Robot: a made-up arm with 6 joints.
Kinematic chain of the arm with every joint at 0, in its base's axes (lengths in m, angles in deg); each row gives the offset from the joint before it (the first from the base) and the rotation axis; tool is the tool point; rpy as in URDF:
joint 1: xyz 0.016 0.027 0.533 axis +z
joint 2: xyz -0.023 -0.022 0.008 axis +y
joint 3: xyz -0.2 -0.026 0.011 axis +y
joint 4: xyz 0.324 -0.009 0.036 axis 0.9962 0 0.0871
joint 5: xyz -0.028 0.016 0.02 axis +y
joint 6: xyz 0.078 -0.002 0.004 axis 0.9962 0 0.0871
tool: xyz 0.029 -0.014 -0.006 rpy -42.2 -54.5 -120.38
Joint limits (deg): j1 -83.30..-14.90 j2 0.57..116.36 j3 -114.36..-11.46 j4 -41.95..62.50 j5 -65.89..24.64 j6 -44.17..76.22
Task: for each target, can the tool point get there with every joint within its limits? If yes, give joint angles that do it. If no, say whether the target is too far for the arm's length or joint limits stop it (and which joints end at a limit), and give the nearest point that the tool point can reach.
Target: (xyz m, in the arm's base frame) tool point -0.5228 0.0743 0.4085
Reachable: no: joint limits stop it (at a limit: joint 1, joint 2, joint 3, joint 5, joint 6) | nearest point -0.4841 0.0879 0.7930 | short by 0.387 m
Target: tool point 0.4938 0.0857 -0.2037
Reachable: no: too far | nearest point 0.2334 -0.0399 0.3396 | short by 0.615 m
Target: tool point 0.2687 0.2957 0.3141
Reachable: no: joint limits stop it (at a limit: joint 1, joint 2, joint 4, joint 5, joint 6) | nearest point 0.1830 0.0156 0.3577 | short by 0.296 m
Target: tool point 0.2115 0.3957 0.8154
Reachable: no: joint limits stop it (at a limit: joint 1, joint 2, joint 4, joint 5, joint 6) | nearest point 0.0037 0.4053 0.8886 | short by 0.221 m
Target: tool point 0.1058 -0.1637 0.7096
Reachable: yes | joints -54.66 27.78 -26.14 -28.98 -15.99 4.85
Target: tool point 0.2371 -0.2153 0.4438
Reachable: yes | joints -29.75 103.50 -43.01 42.92 -36.76 34.09
